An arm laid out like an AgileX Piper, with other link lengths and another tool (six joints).
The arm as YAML. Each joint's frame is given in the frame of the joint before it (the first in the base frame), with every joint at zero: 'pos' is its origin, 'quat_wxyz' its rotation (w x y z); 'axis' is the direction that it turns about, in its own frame. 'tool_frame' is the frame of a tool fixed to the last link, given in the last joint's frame.
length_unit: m
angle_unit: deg
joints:
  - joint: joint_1
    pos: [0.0, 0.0, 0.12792]
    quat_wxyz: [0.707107, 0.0, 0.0, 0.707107]
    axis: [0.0, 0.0, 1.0]
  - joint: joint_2
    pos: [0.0, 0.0, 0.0]
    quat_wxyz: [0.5, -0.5, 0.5, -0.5]
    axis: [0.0, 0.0, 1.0]
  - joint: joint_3
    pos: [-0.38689, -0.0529, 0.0]
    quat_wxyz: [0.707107, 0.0, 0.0, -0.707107]
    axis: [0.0, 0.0, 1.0]
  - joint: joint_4
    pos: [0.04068, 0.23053, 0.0]
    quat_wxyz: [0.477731, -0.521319, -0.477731, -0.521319]
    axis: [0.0, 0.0, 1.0]
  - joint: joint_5
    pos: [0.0, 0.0, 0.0]
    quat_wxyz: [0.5, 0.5, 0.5, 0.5]
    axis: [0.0, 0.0, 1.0]
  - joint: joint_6
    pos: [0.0, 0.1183, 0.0]
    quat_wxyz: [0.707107, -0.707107, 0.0, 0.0]
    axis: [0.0, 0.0, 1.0]
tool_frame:
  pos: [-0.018, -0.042, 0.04]
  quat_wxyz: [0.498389, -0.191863, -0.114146, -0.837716]
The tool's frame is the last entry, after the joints.
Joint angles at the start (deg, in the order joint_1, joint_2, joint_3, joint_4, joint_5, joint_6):
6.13, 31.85, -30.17, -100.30, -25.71, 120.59
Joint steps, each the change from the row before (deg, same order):
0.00, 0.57, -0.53, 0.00, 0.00, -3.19
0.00, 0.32, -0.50, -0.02, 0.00, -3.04
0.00, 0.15, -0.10, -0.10, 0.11, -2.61
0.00, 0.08, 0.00, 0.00, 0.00, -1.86
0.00, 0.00, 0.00, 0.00, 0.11, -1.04
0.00, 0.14, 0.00, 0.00, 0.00, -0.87
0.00, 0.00, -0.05, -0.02, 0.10, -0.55
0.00, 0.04, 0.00, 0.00, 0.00, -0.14
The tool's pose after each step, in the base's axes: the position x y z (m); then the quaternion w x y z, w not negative. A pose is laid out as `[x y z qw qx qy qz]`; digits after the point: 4 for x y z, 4 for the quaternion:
[0.0451 0.1140 0.4045 0.5389 0.4045 0.5509 0.4924]
[0.0466 0.1138 0.4048 0.5560 0.3843 0.5538 0.4863]
[0.0476 0.1133 0.4031 0.5703 0.3674 0.5569 0.4792]
[0.0482 0.1130 0.4016 0.5795 0.3555 0.5592 0.4744]
[0.0485 0.1126 0.4008 0.5852 0.3491 0.5598 0.4714]
[0.0492 0.1125 0.4000 0.5890 0.3439 0.5614 0.4688]
[0.0495 0.1122 0.3999 0.5925 0.3404 0.5613 0.4671]
[0.0497 0.1122 0.3998 0.5930 0.3396 0.5616 0.4666]

